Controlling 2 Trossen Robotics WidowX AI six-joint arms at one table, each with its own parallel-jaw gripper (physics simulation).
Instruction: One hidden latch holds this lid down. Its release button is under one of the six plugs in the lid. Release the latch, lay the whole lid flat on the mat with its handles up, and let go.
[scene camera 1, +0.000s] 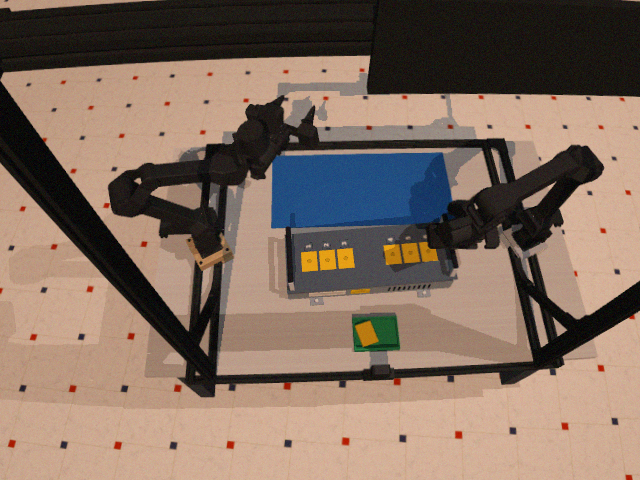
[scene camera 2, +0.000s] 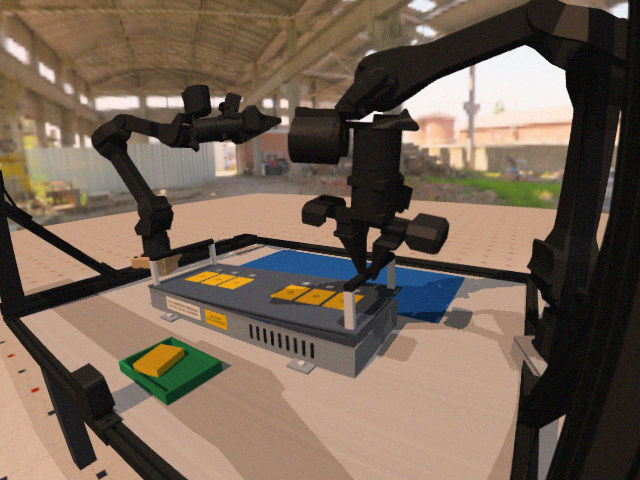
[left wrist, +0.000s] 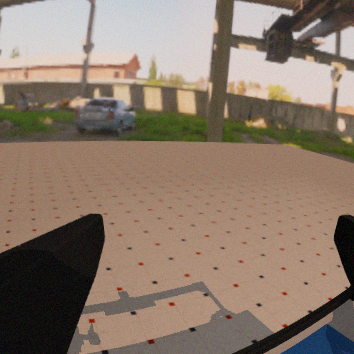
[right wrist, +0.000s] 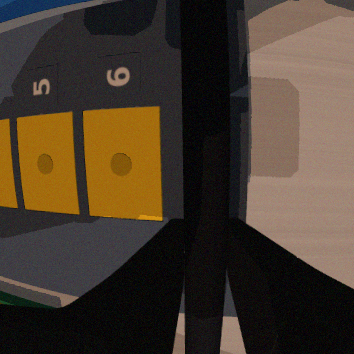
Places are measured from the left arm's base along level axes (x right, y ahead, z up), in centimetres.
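Where they show: left gripper, between the fingertips: (scene camera 1: 299, 101) (scene camera 2: 275, 123) (left wrist: 225, 229); right gripper, between the fingertips: (scene camera 1: 450, 246) (scene camera 2: 368, 277) (right wrist: 203, 229); left arm's base, origin of its link: (scene camera 1: 208, 245); right arm's base, origin of its link: (scene camera 1: 525, 238).
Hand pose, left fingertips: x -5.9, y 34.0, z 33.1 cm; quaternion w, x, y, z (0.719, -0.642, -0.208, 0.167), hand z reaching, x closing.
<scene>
Each offset is from my left fingertips to the centre of the thing. "*": to the spot under its first point. Level surfaces: height alone.
A grey lid (scene camera 1: 366, 276) (scene camera 2: 261, 295) (right wrist: 88, 253) lies on its box, with two rows of three yellow plugs (scene camera 1: 328, 260) (scene camera 1: 410, 252) (scene camera 2: 218, 281) (right wrist: 121, 163) in it. My right gripper (scene camera 1: 447, 240) (scene camera 2: 366, 275) (right wrist: 203, 229) is shut on the lid's right handle (right wrist: 205, 105) (scene camera 2: 350, 310), a black bar on two posts beside plug 6. The left handle @[* dy -17.4, dx +23.9, dz -26.6 cm] (scene camera 1: 289, 257) (scene camera 2: 182, 254) is free. My left gripper (scene camera 1: 296, 111) (scene camera 2: 270, 121) (left wrist: 225, 229) is open and empty, high above the back left corner. The blue mat @[dz -37.6 cm] (scene camera 1: 361, 190) (scene camera 2: 423, 290) (left wrist: 323, 342) lies bare behind the box.
A green tray @[dy -6.8, dx +50.6, dz -36.9 cm] (scene camera 1: 387, 340) (scene camera 2: 182, 376) with one loose yellow plug @[dy -9.0, dx +49.4, dz -36.7 cm] (scene camera 1: 367, 333) (scene camera 2: 158, 359) stands in front of the box. A black frame (scene camera 1: 390, 143) (scene camera 2: 461, 269) runs around the table. A wooden block (scene camera 1: 209, 254) sits at the left arm's base.
</scene>
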